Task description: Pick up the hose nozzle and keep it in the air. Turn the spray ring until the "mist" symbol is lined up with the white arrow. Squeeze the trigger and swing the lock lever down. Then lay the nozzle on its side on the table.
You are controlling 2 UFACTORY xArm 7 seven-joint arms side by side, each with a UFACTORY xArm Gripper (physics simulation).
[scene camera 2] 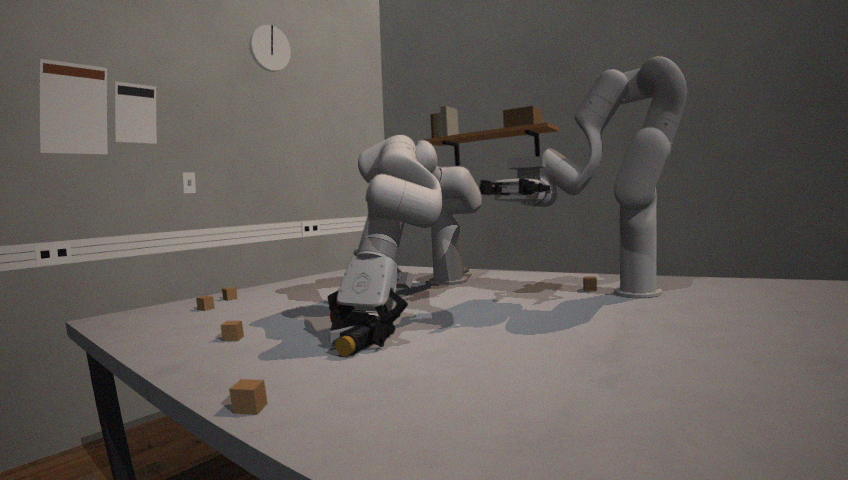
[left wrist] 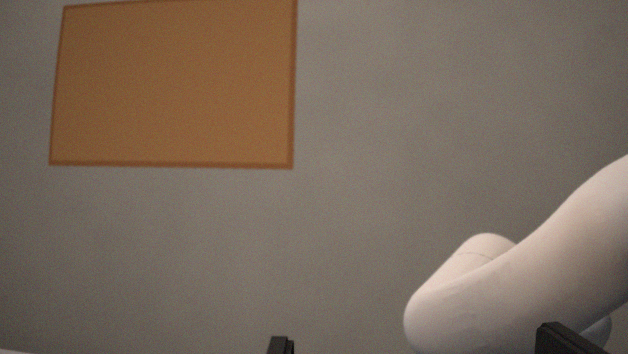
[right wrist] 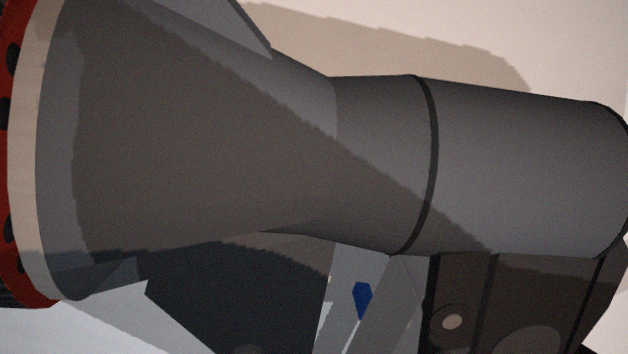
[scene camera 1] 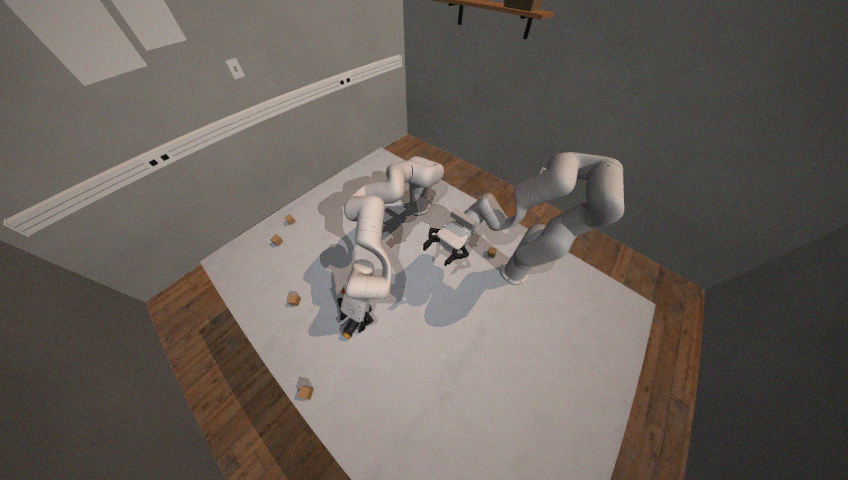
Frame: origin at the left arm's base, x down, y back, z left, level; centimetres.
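Seen in the pictures: left gripper, fingertip midpoint: (scene camera 2: 500,186) (scene camera 1: 434,255); right gripper, fingertip midpoint: (scene camera 2: 355,342) (scene camera 1: 352,324); left arm's base at its link origin: (scene camera 2: 637,293) (scene camera 1: 513,272); right arm's base at its link origin: (scene camera 2: 448,281) (scene camera 1: 418,207).
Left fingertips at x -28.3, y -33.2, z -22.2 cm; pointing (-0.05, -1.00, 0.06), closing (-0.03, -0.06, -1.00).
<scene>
Pixels of each thing's middle, then the offset from my left fingertips to it. "spot": a spot on its surface instead.
- yellow cap at a spot on its surface: (scene camera 2: 345,345) (scene camera 1: 345,337) spot: dy -37.9, dx +26.0, dz -9.2 cm
- grey trigger at a spot on its surface: (right wrist: 382,320) spot: dy -29.1, dx +26.1, dz -14.8 cm
- dark handle at a spot on its surface: (right wrist: 465,290) spot: dy -26.5, dx +24.7, dz -14.1 cm
- nozzle at a spot on its surface: (scene camera 2: 232,330) (scene camera 1: 293,303) spot: dy -45.4, dx +26.0, dz -35.6 cm
The hose nozzle (scene camera 1: 351,325) (scene camera 2: 358,336) (right wrist: 225,150) lies on its side on the table, with a yellow cap (scene camera 1: 346,336) (scene camera 2: 345,345) on its handle end. In the right wrist view its red ring (right wrist: 10,275) shows at the left edge; the mist symbol and white arrow do not show. The grey trigger (right wrist: 382,320) lies beside the dark handle (right wrist: 465,290). My right gripper (scene camera 1: 355,322) (scene camera 2: 364,339) is low over the nozzle, its fingers open around the handle; its tips are mostly hidden. My left gripper (scene camera 1: 437,254) (scene camera 2: 507,188) is open and empty, raised above the table.
Several brown cubes stand on the table, among them one near the front left (scene camera 1: 304,392) (scene camera 2: 248,396), one left of the nozzle (scene camera 1: 293,299) (scene camera 2: 232,330), and one by the left arm's base (scene camera 1: 492,252) (scene camera 2: 589,283). The right arm (left wrist: 505,295) shows in the left wrist view.
</scene>
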